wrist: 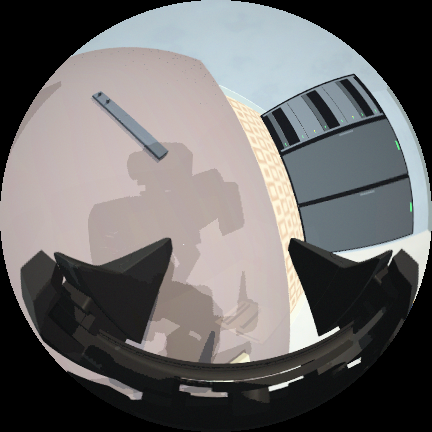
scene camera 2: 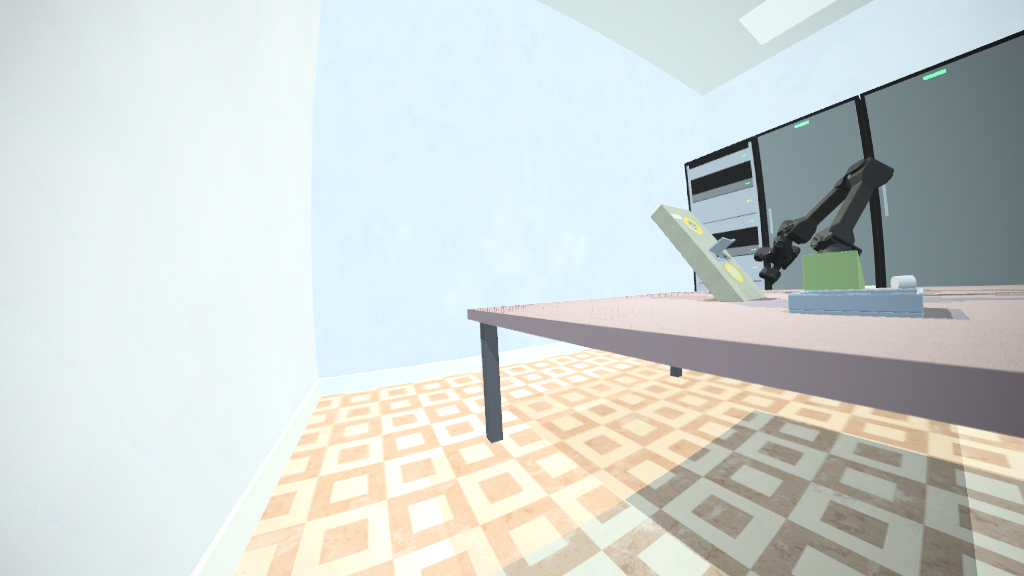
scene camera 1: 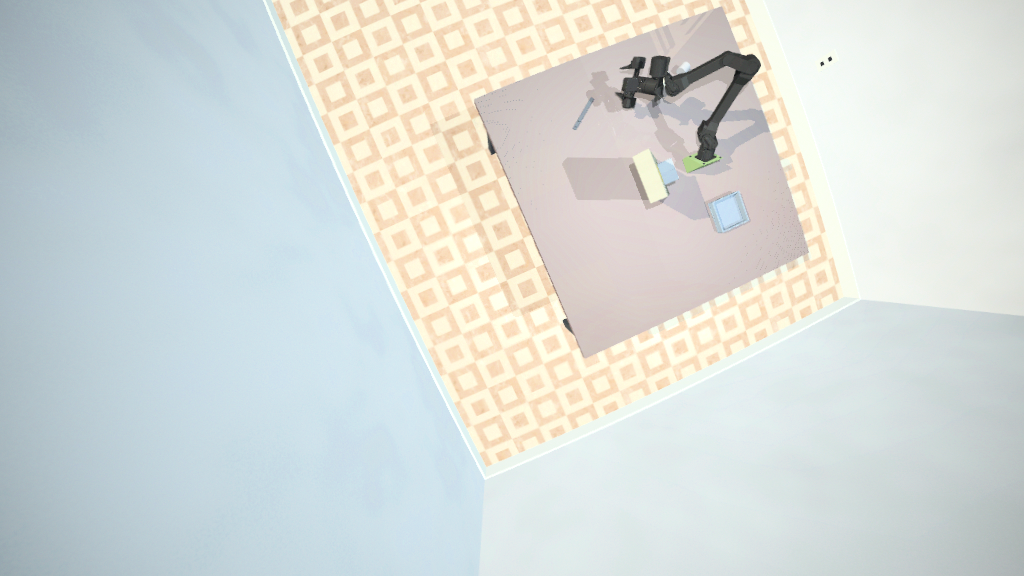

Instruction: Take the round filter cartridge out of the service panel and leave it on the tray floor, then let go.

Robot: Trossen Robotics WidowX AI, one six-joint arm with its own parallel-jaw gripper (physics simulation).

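I can see my gripper in the wrist view, and in scene camera 1 too; it is open and holds nothing. There is also a blue-grey tray in the scene.
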